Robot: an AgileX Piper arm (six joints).
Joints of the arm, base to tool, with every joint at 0 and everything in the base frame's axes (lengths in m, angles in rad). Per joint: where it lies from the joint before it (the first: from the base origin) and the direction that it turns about. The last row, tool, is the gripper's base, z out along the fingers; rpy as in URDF.
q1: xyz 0 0 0.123 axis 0 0 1
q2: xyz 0 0 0 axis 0 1 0
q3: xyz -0.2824 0 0.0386 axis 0 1 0
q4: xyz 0.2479 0 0.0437 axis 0.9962 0 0.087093
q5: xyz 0 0 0 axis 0 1 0
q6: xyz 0.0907 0 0.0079 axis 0.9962 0 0.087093
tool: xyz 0 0 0 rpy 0 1.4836 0
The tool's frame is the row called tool.
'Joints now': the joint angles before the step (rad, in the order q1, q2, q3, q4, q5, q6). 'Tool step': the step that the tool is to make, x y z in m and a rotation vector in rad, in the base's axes. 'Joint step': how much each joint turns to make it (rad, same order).
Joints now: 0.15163 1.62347 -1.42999 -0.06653 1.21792 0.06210
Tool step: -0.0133 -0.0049 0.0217 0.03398 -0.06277 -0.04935
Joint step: -0.01297 -0.06824 0.00008 0.01450 0.00318 0.03662
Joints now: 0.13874 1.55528 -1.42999 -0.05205 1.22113 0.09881
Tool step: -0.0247 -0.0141 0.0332 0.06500 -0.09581 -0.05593
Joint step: -0.05221 -0.11179 0.00004 0.05210 0.00935 0.00477
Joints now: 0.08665 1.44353 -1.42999 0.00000 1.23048 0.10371
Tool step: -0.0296 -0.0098 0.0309 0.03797 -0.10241 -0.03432
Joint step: -0.03843 -0.11427 -0.00037 0.03118 0.00989 0.00017
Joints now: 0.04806 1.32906 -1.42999 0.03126 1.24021 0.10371
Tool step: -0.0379 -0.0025 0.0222 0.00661 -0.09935 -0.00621
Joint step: -0.00308 -0.13389 0.03373 -0.00002 0.00050 0.00373
